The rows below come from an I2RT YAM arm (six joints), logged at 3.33 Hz.
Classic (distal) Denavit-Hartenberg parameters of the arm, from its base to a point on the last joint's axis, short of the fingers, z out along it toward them. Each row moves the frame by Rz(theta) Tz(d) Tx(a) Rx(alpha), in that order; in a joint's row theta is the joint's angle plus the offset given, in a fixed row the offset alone. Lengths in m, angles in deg.
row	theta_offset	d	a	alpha
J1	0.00	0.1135	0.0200	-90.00
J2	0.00	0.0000	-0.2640	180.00
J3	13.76	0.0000	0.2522	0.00
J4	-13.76	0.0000	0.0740	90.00
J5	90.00	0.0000	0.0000	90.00
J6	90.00	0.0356	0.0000	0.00
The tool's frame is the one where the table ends.
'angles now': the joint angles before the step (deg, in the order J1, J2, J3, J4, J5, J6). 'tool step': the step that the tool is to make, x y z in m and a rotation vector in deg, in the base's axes. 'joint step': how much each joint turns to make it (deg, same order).
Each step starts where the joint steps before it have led.
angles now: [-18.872, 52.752, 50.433, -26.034, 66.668, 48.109]
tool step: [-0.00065, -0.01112, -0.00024, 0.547, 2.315, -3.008]
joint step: [-3.258, 1.545, 0.973, -0.903, -0.073, -0.964]
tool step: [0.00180, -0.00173, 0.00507, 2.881, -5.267, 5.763]
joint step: [-0.970, -0.417, 0.850, 0.828, -8.156, 1.874]
